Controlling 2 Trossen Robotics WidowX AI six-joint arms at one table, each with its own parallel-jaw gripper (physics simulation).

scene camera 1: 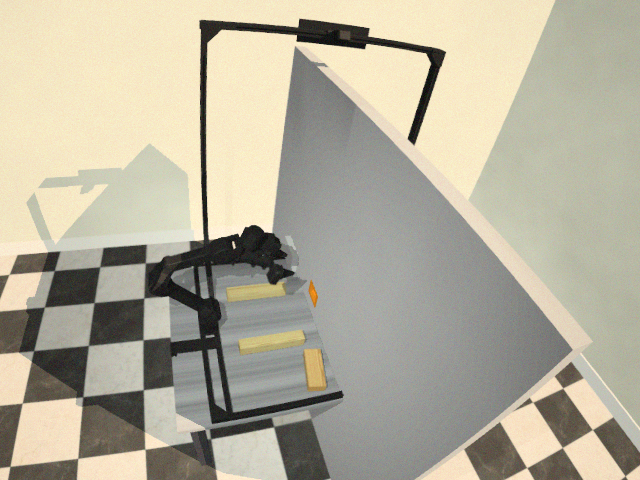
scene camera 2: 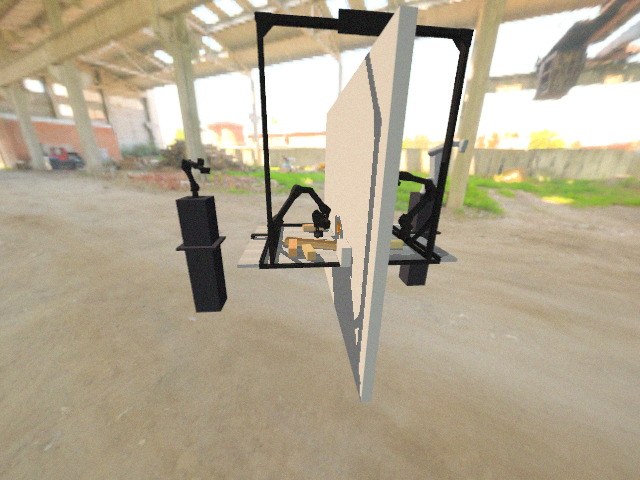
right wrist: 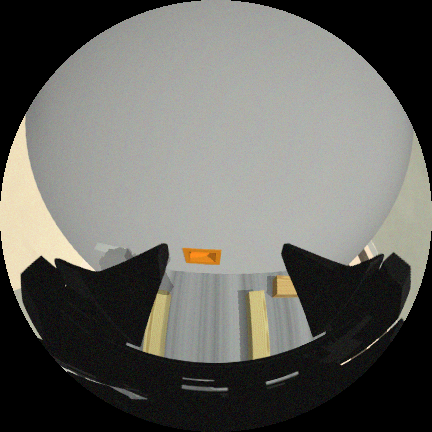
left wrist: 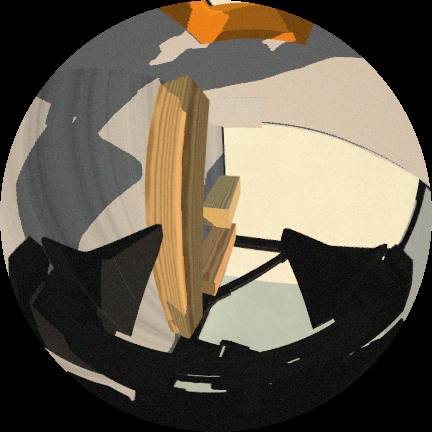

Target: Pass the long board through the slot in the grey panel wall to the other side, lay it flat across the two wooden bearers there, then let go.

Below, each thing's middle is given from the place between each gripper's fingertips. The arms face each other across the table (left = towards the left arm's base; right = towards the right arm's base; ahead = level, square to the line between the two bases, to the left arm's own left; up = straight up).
Now: the orange-framed slot [left wrist: 206, 28] 4 cm behind my right hand, 16 cm to the left of it and 23 cm below it.
The orange-framed slot is 170 mm to the right of my left hand, 30 mm ahead of it and 20 mm above it.
